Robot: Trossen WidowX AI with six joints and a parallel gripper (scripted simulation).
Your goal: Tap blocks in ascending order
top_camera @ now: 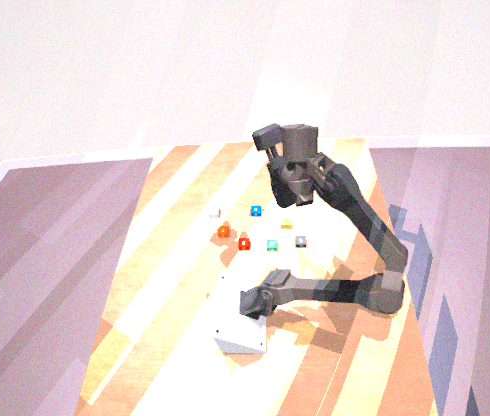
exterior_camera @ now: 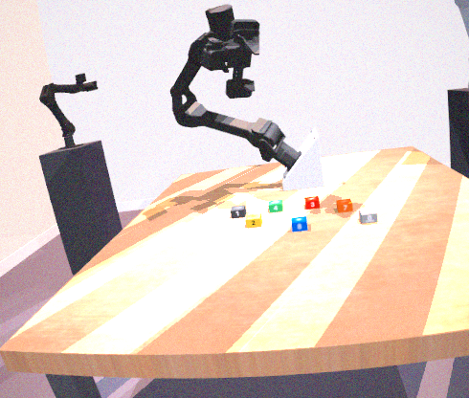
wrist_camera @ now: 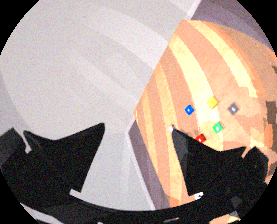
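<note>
My gripper tip is now 40 mm past the dark grey block, 90 mm to the left of it and 310 mm above it. From my gripper tip the other things lie so: green block (40 mm behind, 310 mm below); then red block (40 mm behind, 90 mm to the left, 310 mm below); then blue block (90 mm ahead, 50 mm to the left, 310 mm below).
</note>
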